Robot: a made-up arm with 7 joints.
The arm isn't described. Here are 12 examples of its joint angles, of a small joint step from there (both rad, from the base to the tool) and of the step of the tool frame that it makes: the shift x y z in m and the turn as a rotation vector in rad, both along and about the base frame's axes.
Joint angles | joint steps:
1: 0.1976 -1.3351 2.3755 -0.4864 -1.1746 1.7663 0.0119 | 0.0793 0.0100 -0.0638 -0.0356 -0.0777 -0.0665 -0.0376
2: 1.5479 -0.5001 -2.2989 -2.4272 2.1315 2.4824 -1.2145 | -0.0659 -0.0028 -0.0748 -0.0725 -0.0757 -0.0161 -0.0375
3: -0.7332 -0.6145 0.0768 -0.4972 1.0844 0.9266 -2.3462 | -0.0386 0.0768 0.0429 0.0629 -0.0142 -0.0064 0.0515
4: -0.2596 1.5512 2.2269 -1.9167 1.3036 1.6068 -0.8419 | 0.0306 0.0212 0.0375 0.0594 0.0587 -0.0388 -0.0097
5: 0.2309 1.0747 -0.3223 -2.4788 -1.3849 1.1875 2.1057 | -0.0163 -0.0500 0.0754 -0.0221 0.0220 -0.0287 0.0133
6: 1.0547 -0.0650 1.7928 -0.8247 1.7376 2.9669 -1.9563 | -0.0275 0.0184 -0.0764 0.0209 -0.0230 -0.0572 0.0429
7: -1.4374 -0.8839 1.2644 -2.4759 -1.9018 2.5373 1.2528 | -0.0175 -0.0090 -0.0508 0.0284 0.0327 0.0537 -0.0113
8: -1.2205 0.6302 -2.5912 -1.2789 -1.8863 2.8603 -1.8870 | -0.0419 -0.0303 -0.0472 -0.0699 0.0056 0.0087 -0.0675
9: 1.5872 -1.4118 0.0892 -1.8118 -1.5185 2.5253 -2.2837 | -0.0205 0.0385 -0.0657 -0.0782 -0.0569 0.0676 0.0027
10: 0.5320 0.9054 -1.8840 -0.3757 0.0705 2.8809 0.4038 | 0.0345 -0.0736 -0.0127 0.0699 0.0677 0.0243 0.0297
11: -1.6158 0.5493 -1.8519 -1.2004 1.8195 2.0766 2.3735 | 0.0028 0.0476 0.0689 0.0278 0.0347 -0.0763 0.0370
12: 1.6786 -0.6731 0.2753 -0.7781 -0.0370 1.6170 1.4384 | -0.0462 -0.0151 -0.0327 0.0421 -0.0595 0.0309 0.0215
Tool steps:
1: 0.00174 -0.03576 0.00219 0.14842 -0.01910 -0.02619
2: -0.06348 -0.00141 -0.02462 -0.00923 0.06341 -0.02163
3: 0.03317 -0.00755 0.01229 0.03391 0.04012 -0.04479
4: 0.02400 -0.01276 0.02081 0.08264 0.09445 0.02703
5: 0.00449 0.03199 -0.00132 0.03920 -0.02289 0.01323
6: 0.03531 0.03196 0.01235 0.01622 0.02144 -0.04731
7: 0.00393 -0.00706 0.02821 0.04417 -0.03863 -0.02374
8: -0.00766 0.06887 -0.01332 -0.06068 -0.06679 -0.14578
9: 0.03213 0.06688 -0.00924 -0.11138 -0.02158 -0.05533
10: -0.07144 0.02645 0.03643 0.03654 -0.07569 0.16050
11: -0.01310 -0.06988 -0.01566 0.03192 -0.07418 0.15160
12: 0.00769 -0.03639 -0.00742 0.08900 0.05866 -0.11853
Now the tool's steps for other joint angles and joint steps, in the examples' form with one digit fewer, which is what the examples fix.
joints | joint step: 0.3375 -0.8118 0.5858 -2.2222 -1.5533 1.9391 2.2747 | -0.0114 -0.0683 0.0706 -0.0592 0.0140 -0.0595 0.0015
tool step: -0.0200 0.0093 -0.0254 -0.0342 -0.0492 -0.0431
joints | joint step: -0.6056 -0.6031 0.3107 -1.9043 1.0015 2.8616 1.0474 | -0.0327 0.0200 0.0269 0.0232 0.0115 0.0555 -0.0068
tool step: 0.0006 0.0014 0.0010 -0.0065 -0.0379 -0.0435
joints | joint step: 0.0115 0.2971 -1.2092 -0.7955 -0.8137 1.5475 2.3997 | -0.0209 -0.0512 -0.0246 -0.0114 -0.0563 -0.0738 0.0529
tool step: -0.0538 -0.0203 0.0108 -0.0092 -0.0628 -0.1541
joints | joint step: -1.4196 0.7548 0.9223 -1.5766 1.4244 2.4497 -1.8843 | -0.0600 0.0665 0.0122 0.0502 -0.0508 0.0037 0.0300
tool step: -0.0350 -0.0433 -0.0123 0.0263 -0.0067 -0.0631
